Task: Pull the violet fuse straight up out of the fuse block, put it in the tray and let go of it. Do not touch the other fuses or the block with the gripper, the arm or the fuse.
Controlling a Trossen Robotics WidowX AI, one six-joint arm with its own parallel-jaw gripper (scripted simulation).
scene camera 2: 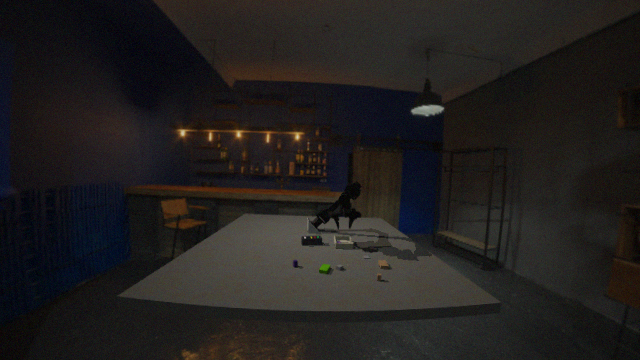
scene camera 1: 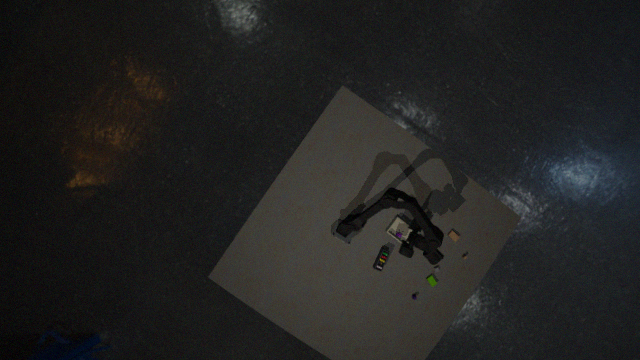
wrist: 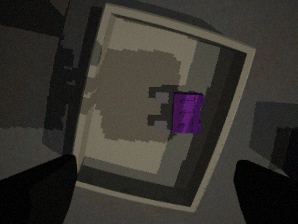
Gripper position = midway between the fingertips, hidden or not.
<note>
My gripper [wrist: 157,169] is open, holding nothing. I also see a violet fuse [wrist: 187,106] and a tray [wrist: 118,152].
</note>
